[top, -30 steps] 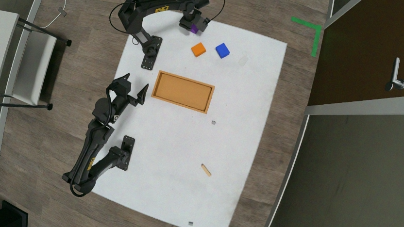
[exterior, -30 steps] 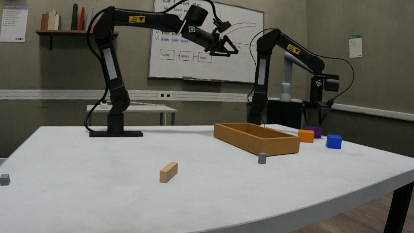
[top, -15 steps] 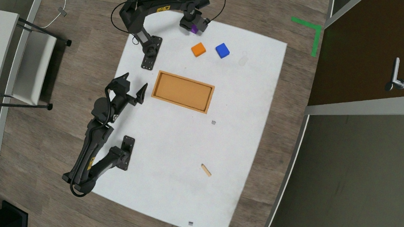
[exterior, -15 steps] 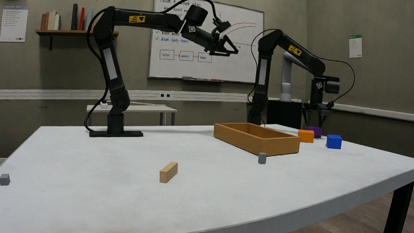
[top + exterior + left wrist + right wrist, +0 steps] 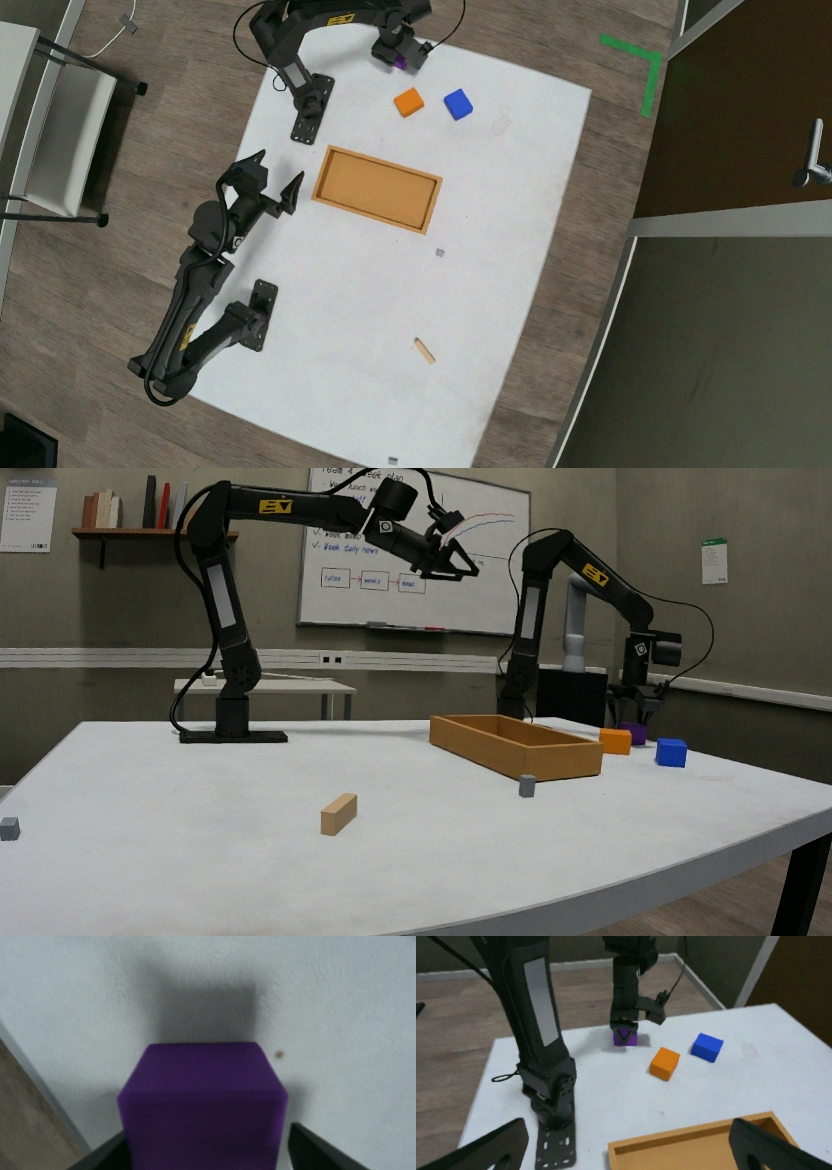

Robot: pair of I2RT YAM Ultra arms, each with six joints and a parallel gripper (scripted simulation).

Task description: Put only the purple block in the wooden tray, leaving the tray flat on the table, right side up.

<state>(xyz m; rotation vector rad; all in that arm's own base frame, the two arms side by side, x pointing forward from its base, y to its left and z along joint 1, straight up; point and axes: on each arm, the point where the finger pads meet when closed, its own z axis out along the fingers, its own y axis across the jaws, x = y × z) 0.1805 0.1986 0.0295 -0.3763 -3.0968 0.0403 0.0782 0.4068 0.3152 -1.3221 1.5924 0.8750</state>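
My left hand is 1 cm above the purple block. Also, from my left hand: wooden tray: 5 cm ahead, 37 cm to the right, 2 cm below; then orange block: 7 cm ahead, 12 cm to the right, 1 cm below; then blue block: 20 cm ahead, 9 cm to the right, 1 cm below.
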